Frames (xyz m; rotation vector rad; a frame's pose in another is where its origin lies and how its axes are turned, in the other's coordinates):
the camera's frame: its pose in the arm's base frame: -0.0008 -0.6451 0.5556 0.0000 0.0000 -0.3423
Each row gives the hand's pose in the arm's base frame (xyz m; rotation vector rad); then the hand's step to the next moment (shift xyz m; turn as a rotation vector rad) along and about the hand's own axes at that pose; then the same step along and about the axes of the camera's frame.
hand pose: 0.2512 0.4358 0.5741 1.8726 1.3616 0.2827
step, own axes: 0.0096 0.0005 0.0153 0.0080 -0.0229 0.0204
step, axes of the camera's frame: 0.0120 0.0057 -0.0123 -0.0010 -0.0001 -0.0317
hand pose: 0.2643 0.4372 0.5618 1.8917 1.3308 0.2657
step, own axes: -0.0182 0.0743 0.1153 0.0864 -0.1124 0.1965
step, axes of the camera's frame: 0.1311 -0.0395 -0.0199 0.0678 0.0196 -0.2318
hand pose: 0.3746 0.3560 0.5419 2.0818 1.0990 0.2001
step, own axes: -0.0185 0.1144 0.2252 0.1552 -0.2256 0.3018
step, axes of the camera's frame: 0.2144 -0.1119 -0.0753 0.0734 0.0565 -0.3968
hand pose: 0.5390 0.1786 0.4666 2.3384 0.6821 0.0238
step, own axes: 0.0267 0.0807 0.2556 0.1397 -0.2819 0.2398
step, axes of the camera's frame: 0.1705 -0.1467 -0.1483 0.0024 0.1012 -0.3824
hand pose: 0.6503 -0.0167 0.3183 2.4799 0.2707 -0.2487
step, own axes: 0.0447 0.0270 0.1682 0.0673 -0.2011 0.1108
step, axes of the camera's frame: 0.0682 -0.1000 -0.1279 -0.0320 0.0944 -0.2175
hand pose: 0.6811 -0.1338 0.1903 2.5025 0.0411 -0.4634
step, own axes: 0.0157 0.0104 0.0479 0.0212 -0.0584 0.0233
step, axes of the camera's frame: 0.0131 -0.0340 -0.0363 -0.0068 0.0334 -0.0569
